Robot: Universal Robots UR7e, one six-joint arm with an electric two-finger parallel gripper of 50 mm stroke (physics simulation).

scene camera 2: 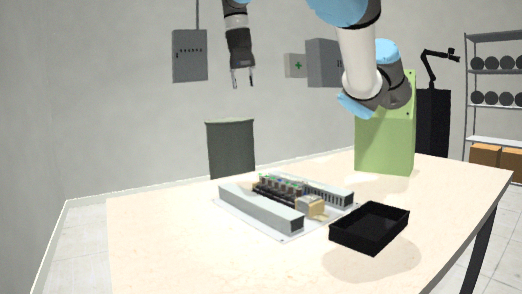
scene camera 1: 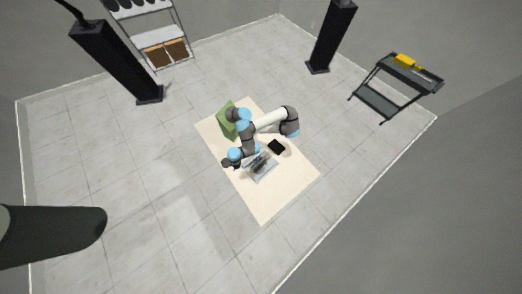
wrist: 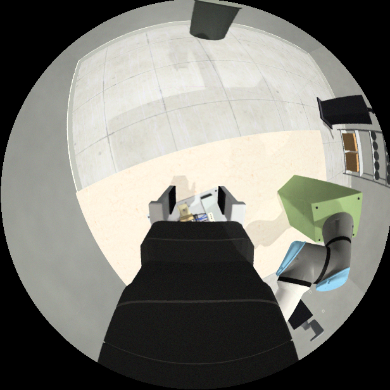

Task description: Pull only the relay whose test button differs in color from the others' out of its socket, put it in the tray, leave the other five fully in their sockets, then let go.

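Frame: origin at the arm's base, x right, y ahead, z up, level; metres.
Where they show: gripper, fingertip midpoint: (scene camera 2: 244, 87) (scene camera 1: 233, 167); arm's base, link origin: (scene camera 2: 392, 91) (scene camera 1: 231, 114).
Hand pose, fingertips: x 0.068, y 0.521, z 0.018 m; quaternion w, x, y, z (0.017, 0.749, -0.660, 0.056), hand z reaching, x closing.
Each offset is from my fingertips to the centre of the thing. "spot": to the spot under its first point.
My gripper (scene camera 2: 243, 87) (wrist: 196, 194) is open and empty, fingers pointing down, high above the table behind the panel in the scene camera 2 view. Six relays stand in a row between two grey ducts on the panel {spot: dx -0.373, dy -0.102, dz -0.304 m} (scene camera 2: 312, 223) (scene camera 1: 257, 179). One relay {dx -0.236, dy -0.064, dz -0.260 m} (scene camera 2: 279, 182) has a blue test button; the other relays {dx -0.286, dy -0.091, dz -0.260 m} (scene camera 2: 295, 187) have green ones. All look upright and level in their sockets, though seating depth is too small to judge. The black tray {dx -0.458, dy -0.208, dz -0.290 m} (scene camera 2: 350, 239) (scene camera 1: 276, 146) stands beside the panel and looks empty. In the wrist view, the gripper body hides the relays.
A beige-and-grey block {dx -0.322, dy -0.110, dz -0.279 m} (scene camera 2: 310, 206) sits at the near end of the relay row. The long grey ducts {dx -0.278, dy +0.013, dz -0.284 m} (scene camera 2: 260, 207) {dx -0.195, dy -0.142, dz -0.284 m} (scene camera 2: 327, 194) flank the row. The green pedestal (scene camera 2: 384, 145) (wrist: 320, 205) carries the arm at the table's far right in the scene camera 2 view.
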